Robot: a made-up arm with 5 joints.
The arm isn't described. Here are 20 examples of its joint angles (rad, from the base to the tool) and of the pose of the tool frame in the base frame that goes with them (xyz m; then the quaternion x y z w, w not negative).
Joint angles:
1: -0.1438 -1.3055 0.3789 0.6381 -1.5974
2: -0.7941 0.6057 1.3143 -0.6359 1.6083
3: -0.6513 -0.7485 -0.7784 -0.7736 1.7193
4: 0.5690 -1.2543 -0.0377 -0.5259 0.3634
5: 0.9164 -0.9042 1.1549 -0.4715 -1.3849
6: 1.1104 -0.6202 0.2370 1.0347 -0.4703
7: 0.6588 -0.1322 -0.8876 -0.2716 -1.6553
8: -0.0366 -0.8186 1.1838 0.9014 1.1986
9: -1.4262 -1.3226 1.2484 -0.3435 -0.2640
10: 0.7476 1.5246 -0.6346 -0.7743 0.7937
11: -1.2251 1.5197 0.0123 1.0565 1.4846
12: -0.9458 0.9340 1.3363 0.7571 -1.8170
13: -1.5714 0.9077 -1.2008 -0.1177 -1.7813
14: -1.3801 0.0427 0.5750 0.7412 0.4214
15: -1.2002 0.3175 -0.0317 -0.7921 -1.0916
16: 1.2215 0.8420 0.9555 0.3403 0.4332
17: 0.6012 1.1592 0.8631 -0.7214 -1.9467
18: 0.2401 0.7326 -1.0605 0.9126 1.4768
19: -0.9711 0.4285 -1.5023 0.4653 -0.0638
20: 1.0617 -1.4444 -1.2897 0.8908 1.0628
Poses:
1: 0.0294 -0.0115 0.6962 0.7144 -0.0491 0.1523 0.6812
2: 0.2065 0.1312 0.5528 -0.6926 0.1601 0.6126 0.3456
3: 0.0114 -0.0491 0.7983 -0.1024 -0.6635 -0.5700 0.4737
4: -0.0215 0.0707 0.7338 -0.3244 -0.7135 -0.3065 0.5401
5: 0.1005 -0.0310 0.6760 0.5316 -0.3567 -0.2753 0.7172
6: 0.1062 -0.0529 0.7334 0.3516 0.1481 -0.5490 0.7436
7: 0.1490 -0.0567 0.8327 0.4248 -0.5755 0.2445 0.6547
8: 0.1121 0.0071 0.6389 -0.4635 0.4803 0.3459 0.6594
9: 0.0866 -0.0072 0.6484 0.2318 -0.0712 0.6550 0.7156
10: 0.3303 -0.2235 0.4595 -0.3398 0.1905 -0.3154 0.8653
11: 0.1618 0.2241 0.4175 0.5586 -0.4739 -0.6477 0.2093
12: 0.1763 0.1184 0.5423 -0.2396 0.5670 -0.6849 0.3898
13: 0.0927 0.3230 0.6801 0.6288 0.4477 0.5476 0.3231
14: 0.1184 0.1773 0.6547 -0.5166 0.3703 0.5856 0.5030
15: 0.1810 0.2337 0.7132 0.5356 0.1071 0.5746 0.6095
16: 0.1481 -0.1761 0.5217 0.4063 0.7607 -0.1151 0.4930
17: 0.2590 -0.1258 0.4664 0.7293 0.1305 -0.6108 0.2794
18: 0.3680 -0.0634 0.6792 -0.6144 0.2888 0.1078 0.7263
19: 0.1989 0.1676 0.7941 0.1667 -0.2506 0.4535 0.8389
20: -0.0248 0.2003 0.6295 -0.6118 -0.4372 -0.6120 0.2451
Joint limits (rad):
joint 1: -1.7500..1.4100
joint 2: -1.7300..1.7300
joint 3: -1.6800..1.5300
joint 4: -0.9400..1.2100
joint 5: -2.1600..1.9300
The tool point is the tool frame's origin. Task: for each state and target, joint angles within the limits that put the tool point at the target. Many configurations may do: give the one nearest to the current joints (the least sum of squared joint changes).
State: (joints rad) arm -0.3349 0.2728 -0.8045 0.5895 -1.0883
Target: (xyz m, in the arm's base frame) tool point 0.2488 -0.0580 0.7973
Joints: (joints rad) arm 0.3215 0.1364 -0.9370 0.5164 -1.0906
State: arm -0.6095 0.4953 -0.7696 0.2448 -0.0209
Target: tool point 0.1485 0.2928 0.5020
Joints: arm -1.3604 1.0912 -0.0687 0.4572 -0.0025
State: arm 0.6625 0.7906 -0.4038 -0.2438 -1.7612
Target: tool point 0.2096 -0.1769 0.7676
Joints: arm 0.9249 0.2352 -0.5398 -0.2799 -1.7551
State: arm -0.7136 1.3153 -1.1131 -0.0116 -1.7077
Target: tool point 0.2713 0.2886 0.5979
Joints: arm -1.0123 1.0401 -0.8773 0.1668 -1.7324
